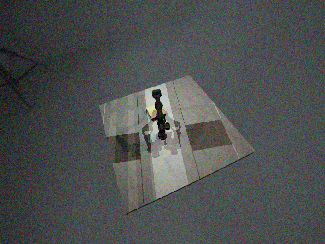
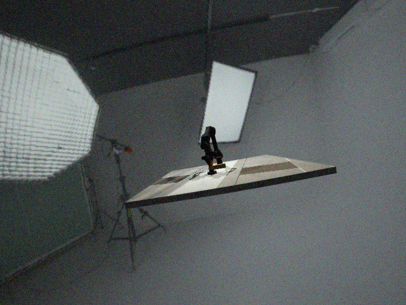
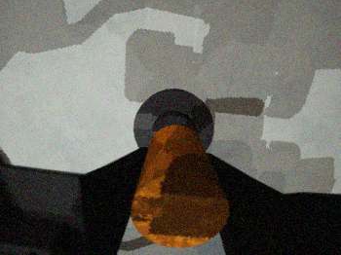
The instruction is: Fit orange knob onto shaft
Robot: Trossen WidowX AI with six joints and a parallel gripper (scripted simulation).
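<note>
Right now the orange knob is 3 cm above my gripper tip. The rest, counted from my gripper tip: dark round pedestal (4 cm below).
</note>
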